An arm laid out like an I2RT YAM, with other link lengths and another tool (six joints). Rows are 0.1 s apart.
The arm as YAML. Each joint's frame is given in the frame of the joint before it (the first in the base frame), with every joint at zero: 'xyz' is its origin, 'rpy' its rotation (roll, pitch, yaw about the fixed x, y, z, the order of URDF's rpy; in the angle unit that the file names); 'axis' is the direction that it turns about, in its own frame. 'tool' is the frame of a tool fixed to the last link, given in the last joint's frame.
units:
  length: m
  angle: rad
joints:
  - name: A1
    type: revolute
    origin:
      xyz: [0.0, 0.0, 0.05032]
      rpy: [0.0, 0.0, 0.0]
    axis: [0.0, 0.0, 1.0]
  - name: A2
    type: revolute
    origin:
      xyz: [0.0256, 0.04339, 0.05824]
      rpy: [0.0, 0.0, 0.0]
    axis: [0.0, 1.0, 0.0]
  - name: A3
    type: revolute
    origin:
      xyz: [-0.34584, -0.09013, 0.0]
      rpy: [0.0, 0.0, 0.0]
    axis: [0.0, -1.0, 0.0]
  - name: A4
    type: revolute
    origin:
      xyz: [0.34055, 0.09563, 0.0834]
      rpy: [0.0, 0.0, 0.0]
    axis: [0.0, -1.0, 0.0]
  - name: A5
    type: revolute
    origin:
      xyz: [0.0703, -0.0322, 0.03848]
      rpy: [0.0, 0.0, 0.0]
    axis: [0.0, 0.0, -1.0]
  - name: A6
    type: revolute
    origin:
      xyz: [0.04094, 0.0, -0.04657]
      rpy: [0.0, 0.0, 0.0]
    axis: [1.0, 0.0, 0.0]
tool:
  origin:
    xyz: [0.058, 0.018, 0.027]
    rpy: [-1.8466, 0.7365, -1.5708]
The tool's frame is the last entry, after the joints.
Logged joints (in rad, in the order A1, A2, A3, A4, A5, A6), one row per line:
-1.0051, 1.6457, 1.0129, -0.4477, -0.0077, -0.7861
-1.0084, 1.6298, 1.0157, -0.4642, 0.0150, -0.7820
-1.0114, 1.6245, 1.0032, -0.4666, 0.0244, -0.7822
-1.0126, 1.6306, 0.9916, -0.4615, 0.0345, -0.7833
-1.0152, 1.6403, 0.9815, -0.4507, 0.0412, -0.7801
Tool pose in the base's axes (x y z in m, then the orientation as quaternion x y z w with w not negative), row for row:
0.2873, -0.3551, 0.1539, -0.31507, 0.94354, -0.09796, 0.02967
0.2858, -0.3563, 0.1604, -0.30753, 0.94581, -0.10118, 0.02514
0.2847, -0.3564, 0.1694, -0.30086, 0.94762, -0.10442, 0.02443
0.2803, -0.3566, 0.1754, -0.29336, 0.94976, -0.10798, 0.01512
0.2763, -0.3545, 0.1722, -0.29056, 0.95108, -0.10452, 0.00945
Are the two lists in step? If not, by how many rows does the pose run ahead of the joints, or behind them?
The pose runs 2 rows behind the joints: the pose in row i belongs to the joints in row i - 2.
